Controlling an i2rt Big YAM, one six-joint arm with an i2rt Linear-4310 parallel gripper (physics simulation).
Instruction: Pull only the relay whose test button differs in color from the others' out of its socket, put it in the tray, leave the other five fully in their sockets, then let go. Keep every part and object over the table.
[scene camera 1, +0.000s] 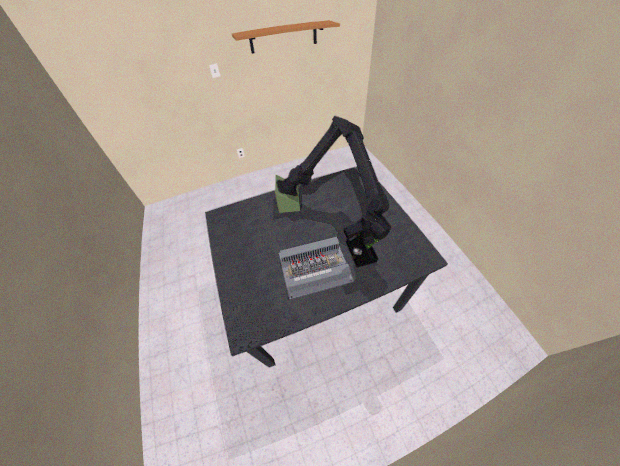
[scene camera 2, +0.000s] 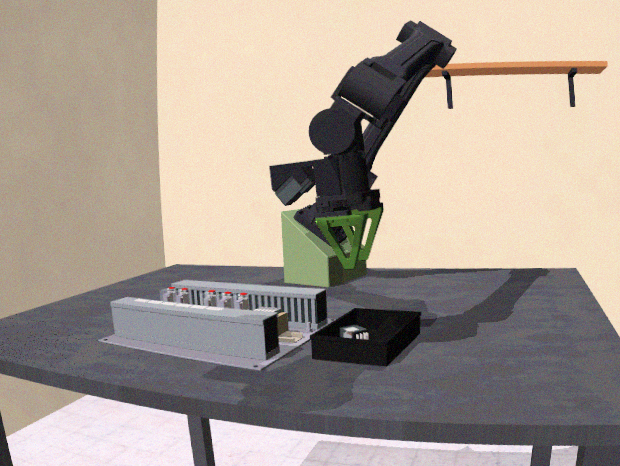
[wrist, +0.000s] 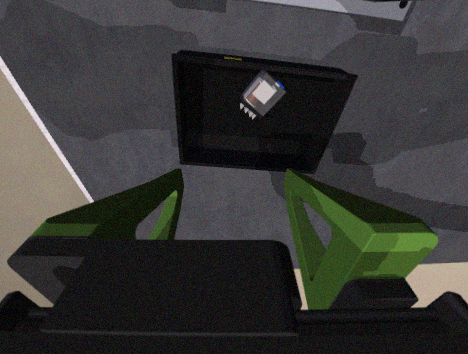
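Pixels of known places: gripper, fingertip midpoint: (scene camera 1: 365, 242) (scene camera 2: 356, 264) (wrist: 233, 176); arm's base, link origin: (scene camera 1: 286, 188).
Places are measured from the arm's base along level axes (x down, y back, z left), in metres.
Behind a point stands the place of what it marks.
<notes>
A clear relay (scene camera 1: 357, 251) {z 0.265, x 0.098, y -0.468 m} (scene camera 2: 353, 330) {z 0.268, x 0.099, y -0.468 m} (wrist: 263, 93) {z 0.261, x 0.099, y -0.460 m} with a blue test button lies on its side in the black tray (scene camera 1: 365, 259) {z 0.294, x 0.120, y -0.513 m} (scene camera 2: 349, 350) {z 0.291, x 0.104, y -0.543 m} (wrist: 215, 115) {z 0.296, x 0.119, y -0.507 m}, its pins showing. My gripper (scene camera 1: 371, 244) {z 0.284, x -0.004, y -0.489 m} (scene camera 2: 357, 263) {z 0.284, x -0.004, y -0.489 m} (wrist: 233, 176) {z 0.284, x -0.004, y -0.489 m} is open and empty. Its green fingertips are above the tray's level, and in the wrist view they point past the tray's near wall, apart from the relay. Several relays with red buttons (scene camera 1: 317, 260) {z 0.046, x 0.055, y -0.484 m} (scene camera 2: 228, 299) {z 0.061, x 0.061, y -0.484 m} stand in a row on the panel, with a gap in the row. Their lower parts are hidden in scene camera 2, so their seating is hard to tell there.
The panel has a grey front duct (scene camera 1: 320, 285) (scene camera 2: 190, 325) {z 0.054, x 0.081, y -0.579 m} and a slotted rear duct (scene camera 1: 310, 246) {z 0.036, x 0.059, y -0.393 m} (scene camera 2: 300, 303) {z 0.153, x 0.077, y -0.413 m} on either side of the relay row. It lies left of the tray in the scene views. The arm's green base block (scene camera 1: 288, 204) {z -0.008, x 0.056, y -0.073 m} (scene camera 2: 305, 265) {z -0.006, x 0.077, y -0.073 m} stands at the table's back.
</notes>
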